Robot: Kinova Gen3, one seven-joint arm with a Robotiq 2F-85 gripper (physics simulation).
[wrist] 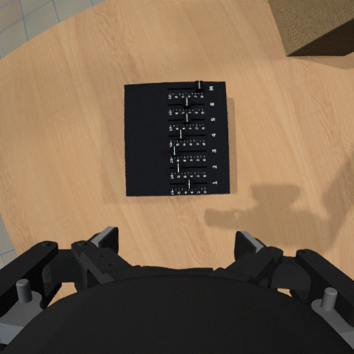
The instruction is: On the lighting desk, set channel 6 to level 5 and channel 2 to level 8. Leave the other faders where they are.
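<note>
The black lighting desk (145,142) lies turned on the table, with its faders running sideways, 10 at the left and 0 at the right. The channel 6 fader (187,102) stands near the middle of its slot, at about 5. The channel 2 fader (178,168) stands towards the left end, at about 8. My gripper (176,242) is wide open with nothing between its fingers, below the desk's near edge in the view and apart from it.
Other faders are channel 5 (187,118), channel 4 (180,134), channel 3 (174,150), channel 1 (189,184) and master M (199,85), near its right end. A brown woven-textured box (315,25) stands at the top right. The wooden table (65,125) has a curved edge at left.
</note>
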